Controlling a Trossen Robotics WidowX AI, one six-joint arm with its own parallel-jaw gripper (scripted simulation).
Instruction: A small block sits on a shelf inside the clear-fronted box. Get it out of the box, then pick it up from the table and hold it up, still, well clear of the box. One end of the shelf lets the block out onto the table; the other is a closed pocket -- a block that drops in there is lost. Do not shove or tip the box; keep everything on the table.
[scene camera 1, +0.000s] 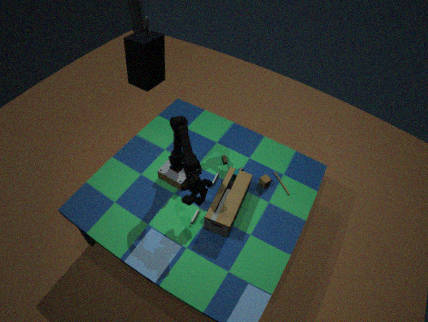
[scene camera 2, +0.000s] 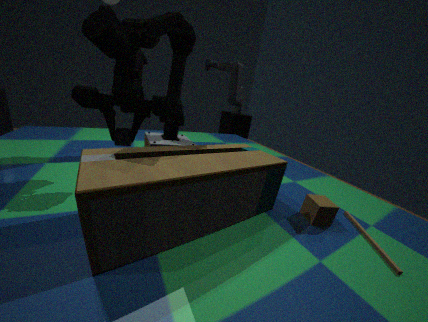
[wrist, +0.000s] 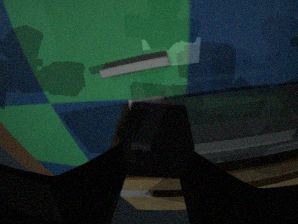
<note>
The pictures show: the gripper, a dark object and a tan block.
The gripper shows as well in the wrist view.
</note>
